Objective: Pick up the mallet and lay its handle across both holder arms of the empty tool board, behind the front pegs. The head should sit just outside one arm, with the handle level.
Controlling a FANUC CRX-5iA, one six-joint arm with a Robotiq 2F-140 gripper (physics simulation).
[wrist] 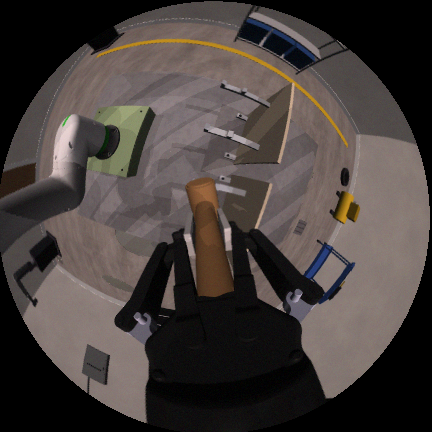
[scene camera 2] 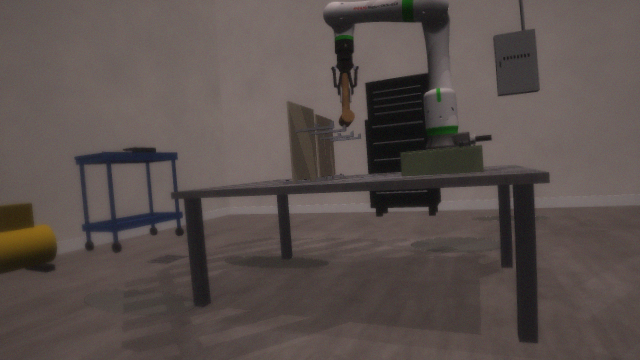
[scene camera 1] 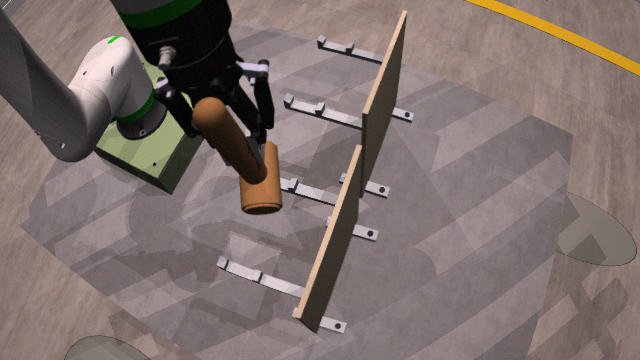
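Pixels of known places: gripper, fingertip midpoint: [wrist: 205,218] [scene camera 2: 345,102] [scene camera 1: 245,155]; arm's base at its link origin: [wrist: 105,141] [scene camera 2: 443,149] [scene camera 1: 142,114].
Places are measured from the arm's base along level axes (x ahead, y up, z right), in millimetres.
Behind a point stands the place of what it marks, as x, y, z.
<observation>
The orange-brown mallet [scene camera 1: 230,137] @(473, 380, 133) [scene camera 2: 346,90] @(441, 326, 105) [wrist: 214,255] @(450, 358, 105) hangs steeply tilted, head down, its handle end up beside the gripper body. My gripper [scene camera 1: 242,152] @(448, 269, 102) [scene camera 2: 346,95] @(448, 269, 102) [wrist: 205,218] @(448, 269, 102) is shut on the handle near the head. In scene camera 1, the head hides the front end of the lower board's upper arm [scene camera 1: 317,194] @(521, 106, 57); scene camera 2 shows it about at or just above arm height. Contact is unclear. The upper tool board [scene camera 1: 385,100] @(557, 102, -173) [scene camera 2: 301,142] @(547, 72, -211) [wrist: 270,135] @(552, 173, -123) bears two pegged arms [scene camera 1: 340,117] @(499, 121, -90) [scene camera 1: 370,54] @(493, 121, -261), with no tool on them.
The lower tool board [scene camera 1: 332,235] @(588, 201, 138) [wrist: 247,200] @(573, 137, 66) stands beside the upper one, with its other pegged arm [scene camera 1: 280,284] @(532, 106, 221) extending left in scene camera 1; no tool lies on it. The green base block [scene camera 1: 150,150] @(90, -1, 75) [scene camera 2: 442,161] @(-6, -48, -168) [wrist: 125,142] @(108, -2, -5) stands on the grey table [scene camera 2: 250,190] @(650, -104, -454).
</observation>
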